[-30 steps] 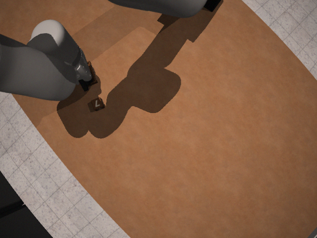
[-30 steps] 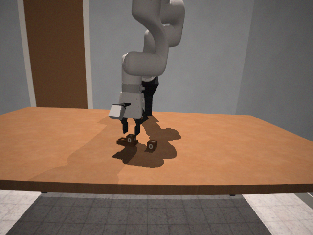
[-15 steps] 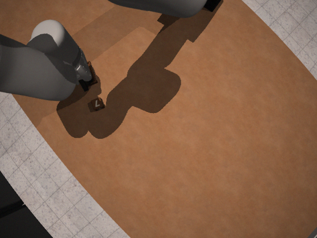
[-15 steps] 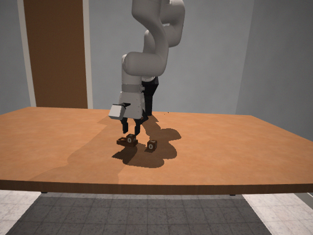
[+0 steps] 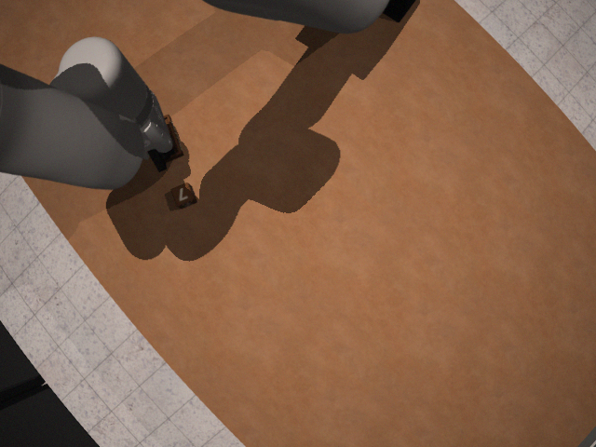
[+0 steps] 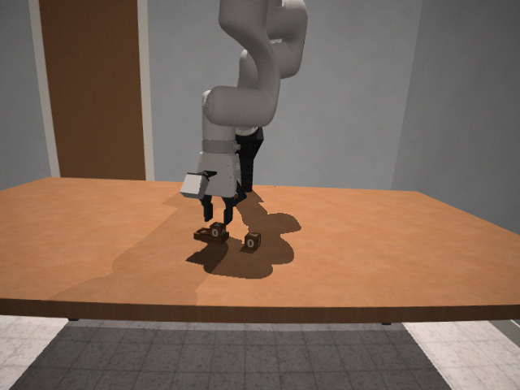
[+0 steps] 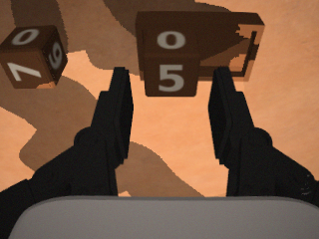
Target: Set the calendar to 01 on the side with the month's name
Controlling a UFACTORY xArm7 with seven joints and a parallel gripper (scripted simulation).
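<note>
Now: hand 1 cm past the calendar tray, 2 cm to the left of it and 6 cm above it. Also, from my hand: cube (3 cm ahead, 9 cm to the left, 5 cm below).
</note>
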